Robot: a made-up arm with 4 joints. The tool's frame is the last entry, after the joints. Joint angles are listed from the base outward.
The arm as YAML. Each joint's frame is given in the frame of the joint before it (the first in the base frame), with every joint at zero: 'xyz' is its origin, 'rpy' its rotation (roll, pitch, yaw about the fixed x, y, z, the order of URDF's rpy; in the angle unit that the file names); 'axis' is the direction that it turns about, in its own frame. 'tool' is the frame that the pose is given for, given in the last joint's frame.
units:
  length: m
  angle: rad
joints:
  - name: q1
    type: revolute
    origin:
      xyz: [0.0, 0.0, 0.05]
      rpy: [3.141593, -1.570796, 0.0]
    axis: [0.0, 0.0, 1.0]
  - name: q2
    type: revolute
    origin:
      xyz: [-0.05, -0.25, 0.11]
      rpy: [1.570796, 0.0, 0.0]
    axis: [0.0, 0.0, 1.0]
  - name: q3
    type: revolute
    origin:
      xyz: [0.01, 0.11, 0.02]
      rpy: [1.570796, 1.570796, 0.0]
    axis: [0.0, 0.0, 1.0]
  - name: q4
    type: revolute
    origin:
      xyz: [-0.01, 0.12, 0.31]
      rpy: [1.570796, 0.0, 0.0]
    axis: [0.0, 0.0, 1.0]
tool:
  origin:
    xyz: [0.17, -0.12, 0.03]
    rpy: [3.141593, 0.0, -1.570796]
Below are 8 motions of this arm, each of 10 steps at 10 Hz.
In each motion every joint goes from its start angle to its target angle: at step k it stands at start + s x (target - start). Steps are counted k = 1, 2, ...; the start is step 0. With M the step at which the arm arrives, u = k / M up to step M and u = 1 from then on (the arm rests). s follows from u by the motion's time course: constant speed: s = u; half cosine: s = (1 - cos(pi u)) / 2; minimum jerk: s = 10 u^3 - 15 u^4 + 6 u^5.
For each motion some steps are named. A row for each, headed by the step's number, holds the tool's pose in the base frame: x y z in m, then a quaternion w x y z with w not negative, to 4 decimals.
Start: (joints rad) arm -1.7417 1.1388 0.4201 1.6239
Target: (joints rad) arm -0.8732 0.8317 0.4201 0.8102
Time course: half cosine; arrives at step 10
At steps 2, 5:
2: 0.0709 0.3213 -0.1816 0.0948 -0.8240 -0.2048 -0.5196
5: 0.0660 0.3333 -0.0251 0.3535 -0.7938 -0.0325 -0.4938

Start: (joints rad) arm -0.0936 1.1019 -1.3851 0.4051
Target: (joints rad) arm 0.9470 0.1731 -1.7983 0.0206
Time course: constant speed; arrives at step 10
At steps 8, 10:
8: -0.0414 0.2712 0.0576 0.3269 0.9177 0.2026 -0.0998
10: -0.0013 0.2916 0.1099 0.1957 0.9759 0.0888 -0.0377

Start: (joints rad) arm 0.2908 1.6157 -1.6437 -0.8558
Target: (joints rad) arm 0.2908 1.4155 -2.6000 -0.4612
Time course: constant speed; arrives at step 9
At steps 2, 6, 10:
2: 0.0669 0.1993 0.0529 0.4996 0.7640 0.2321 -0.3361
6: 0.0127 0.2485 0.0689 0.3636 0.7845 0.1447 -0.4811
10: -0.0042 0.3017 0.0873 0.2284 0.7940 0.0836 -0.5572

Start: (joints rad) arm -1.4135 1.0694 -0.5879 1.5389
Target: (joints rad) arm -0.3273 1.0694 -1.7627 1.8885
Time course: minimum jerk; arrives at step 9
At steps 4, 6, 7, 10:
4: -0.0953 0.3084 0.0794 0.2521 -0.1784 0.2016 -0.9295
6: -0.1235 0.2931 0.1875 0.1243 0.0401 0.4733 -0.8711
7: -0.1292 0.2792 0.2251 0.0619 0.0969 0.5610 -0.8198
10: -0.1319 0.2688 0.2464 0.0230 0.1246 0.6083 -0.7835

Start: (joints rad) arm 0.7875 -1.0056 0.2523 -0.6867
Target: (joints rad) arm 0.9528 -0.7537 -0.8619 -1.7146
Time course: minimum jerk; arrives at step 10
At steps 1, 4, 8, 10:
1: 0.0196 0.1694 0.2331 0.8746 0.0797 -0.4739 0.0647
4: 0.0334 0.1757 0.2720 0.7755 0.1528 -0.5609 0.2460
8: -0.0415 0.1408 0.3261 0.4245 0.2044 -0.7748 0.4215
10: -0.0522 0.1328 0.3253 0.3874 0.2015 -0.7945 0.4220

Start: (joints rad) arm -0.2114 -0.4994 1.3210 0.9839
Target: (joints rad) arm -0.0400 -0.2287 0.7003 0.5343
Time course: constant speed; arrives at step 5
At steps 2, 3, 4, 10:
2: -0.1964 0.2629 0.0785 0.7070 -0.4475 -0.3790 -0.3953
3: -0.1718 0.2364 0.1119 0.7737 -0.4123 -0.3172 -0.3616
4: -0.1444 0.2086 0.1363 0.8328 -0.3690 -0.2569 -0.3230
10: -0.1152 0.1813 0.1520 0.8836 -0.3182 -0.1990 -0.2802

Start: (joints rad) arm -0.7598 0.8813 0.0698 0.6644
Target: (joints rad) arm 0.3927 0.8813 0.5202 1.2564
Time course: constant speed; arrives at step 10
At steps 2, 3, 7, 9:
2: 0.0609 0.1871 0.1883 0.7570 -0.4424 0.2710 -0.3972
3: 0.0589 0.1829 0.2185 0.7681 -0.4248 0.2746 -0.3927
7: 0.0466 0.1274 0.3340 0.8119 -0.3446 0.2793 -0.3795
9: 0.0372 0.0777 0.3815 0.8319 -0.2973 0.2774 -0.3777

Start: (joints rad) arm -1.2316 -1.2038 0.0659 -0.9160
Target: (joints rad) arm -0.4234 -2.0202 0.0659 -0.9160
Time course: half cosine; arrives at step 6
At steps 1, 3, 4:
1: 0.0176 0.0955 -0.2109 0.4522 -0.6434 -0.2402 0.5691
3: 0.0101 0.1538 -0.1856 0.4415 -0.5645 -0.4686 0.5166
4: 0.0114 0.1861 -0.1664 0.4230 -0.5220 -0.5874 0.4512

